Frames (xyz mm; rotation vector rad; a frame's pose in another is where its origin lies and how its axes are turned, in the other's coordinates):
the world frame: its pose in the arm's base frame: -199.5 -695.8 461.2 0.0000 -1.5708 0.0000
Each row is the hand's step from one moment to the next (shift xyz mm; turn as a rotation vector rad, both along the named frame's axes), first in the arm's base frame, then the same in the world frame.
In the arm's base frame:
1: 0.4 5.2 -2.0 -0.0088 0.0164 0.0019
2: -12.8 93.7 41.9 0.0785 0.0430 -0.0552
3: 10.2 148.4 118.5 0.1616 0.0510 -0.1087
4: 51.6 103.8 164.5 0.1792 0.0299 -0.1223
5: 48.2 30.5 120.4 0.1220 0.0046 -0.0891
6: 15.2 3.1 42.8 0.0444 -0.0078 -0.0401
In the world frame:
1: -2.0 5.2 -0.4 0.0019 0.0164 0.0088
2: 41.9 93.7 12.8 -0.0552 0.0430 -0.0785
3: 118.5 148.4 -10.2 -0.1087 0.0510 -0.1616
4: 164.5 103.8 -51.6 -0.1223 0.0299 -0.1792
5: 120.4 30.5 -48.2 -0.0891 0.0046 -0.1220
6: 42.8 3.1 -15.2 -0.0401 -0.0078 -0.0444

